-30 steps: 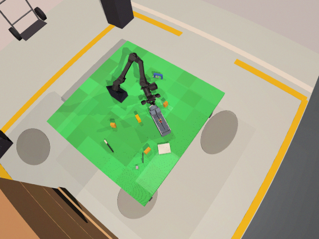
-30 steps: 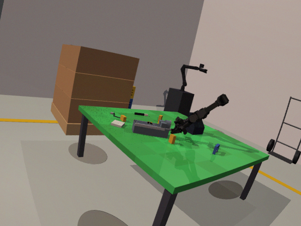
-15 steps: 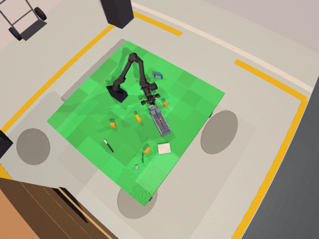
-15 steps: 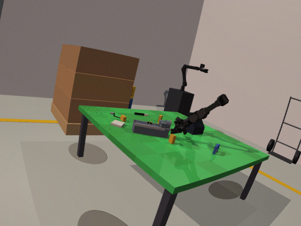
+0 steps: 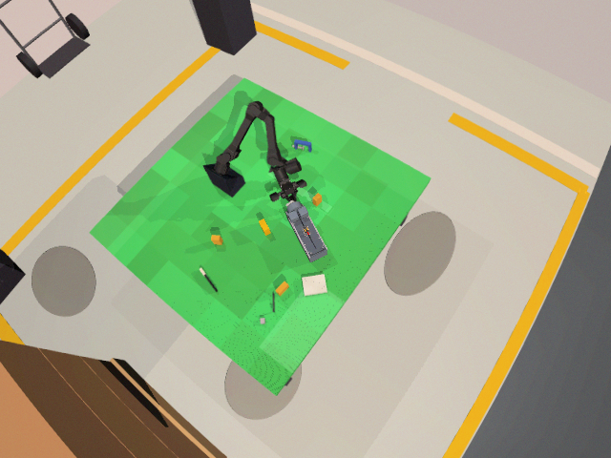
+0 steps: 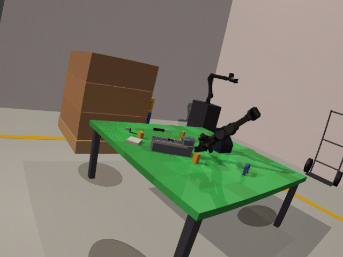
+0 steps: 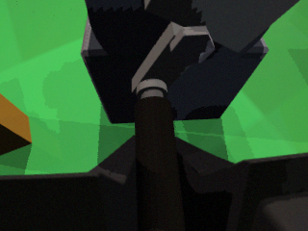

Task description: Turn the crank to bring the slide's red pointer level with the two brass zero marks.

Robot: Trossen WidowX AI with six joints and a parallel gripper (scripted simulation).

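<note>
Now: gripper tip 3 cm below the dark handle, 2 cm past it and 1 cm to the right of it. The rest, counted from my gripper tip: blue bracket: 32 cm to the left, 18 cm behind; then red pointer: 15 cm ahead, 10 cm to the right, 5 cm above; then white pad: 30 cm ahead, 28 cm to the right, 2 cm below.
</note>
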